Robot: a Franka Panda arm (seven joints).
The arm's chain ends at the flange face. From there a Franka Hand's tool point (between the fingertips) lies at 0.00 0.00 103.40 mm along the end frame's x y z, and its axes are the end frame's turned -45 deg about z.
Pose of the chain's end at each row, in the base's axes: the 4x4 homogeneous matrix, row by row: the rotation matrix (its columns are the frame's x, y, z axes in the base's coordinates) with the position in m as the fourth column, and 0 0 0 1 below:
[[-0.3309 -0.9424 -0.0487 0.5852], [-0.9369 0.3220 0.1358 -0.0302], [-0.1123 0.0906 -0.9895 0.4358], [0 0 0 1]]
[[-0.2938 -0.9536 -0.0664 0.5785], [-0.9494 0.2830 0.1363 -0.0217], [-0.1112 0.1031 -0.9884 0.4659], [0 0 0 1]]
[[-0.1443 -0.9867 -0.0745 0.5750], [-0.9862 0.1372 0.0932 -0.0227], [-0.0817 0.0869 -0.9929 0.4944], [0 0 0 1]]
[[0.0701 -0.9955 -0.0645 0.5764], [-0.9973 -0.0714 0.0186 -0.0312], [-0.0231 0.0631 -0.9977 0.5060], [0 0 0 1]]
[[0.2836 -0.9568 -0.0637 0.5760], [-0.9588 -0.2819 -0.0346 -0.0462], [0.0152 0.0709 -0.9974 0.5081], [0 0 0 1]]
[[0.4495 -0.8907 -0.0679 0.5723], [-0.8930 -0.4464 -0.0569 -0.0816], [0.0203 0.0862 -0.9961 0.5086], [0 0 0 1]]
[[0.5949 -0.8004 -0.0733 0.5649], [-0.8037 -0.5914 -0.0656 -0.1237], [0.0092 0.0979 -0.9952 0.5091], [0 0 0 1]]
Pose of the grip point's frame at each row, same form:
[[0.4324 -0.9004 -0.0487 0.5802], [-0.8902 -0.4348 0.1358 -0.0162], [-0.1435 -0.0153 -0.9895 0.3335], [0 0 0 1]]
[[0.4665 -0.8820 -0.0664 0.5716], [-0.8714 -0.4712 0.1363 -0.0076], [-0.1515 -0.0057 -0.9884 0.3637], [0 0 0 1]]
[[0.5957 -0.7997 -0.0745 0.5673], [-0.7944 -0.6003 0.0932 -0.0131], [-0.1192 0.0037 -0.9929 0.3917], [0 0 0 1]]
[[0.7535 -0.6544 -0.0645 0.5697], [-0.6547 -0.7557 0.0186 -0.0293], [-0.0610 0.0283 -0.9977 0.4028], [0 0 0 1]]
[[0.8771 -0.4760 -0.0637 0.5694], [-0.4786 -0.8773 -0.0346 -0.0498], [-0.0394 0.0609 -0.9974 0.4050], [0 0 0 1]]
[[0.9477 -0.3120 -0.0679 0.5653], [-0.3158 -0.9471 -0.0569 -0.0875], [-0.0466 0.0753 -0.9961 0.4056], [0 0 0 1]]
[[0.9866 -0.1453 -0.0733 0.5573], [-0.1501 -0.9865 -0.0656 -0.1305], [-0.0627 0.0757 -0.9952 0.4062], [0 0 0 1]]

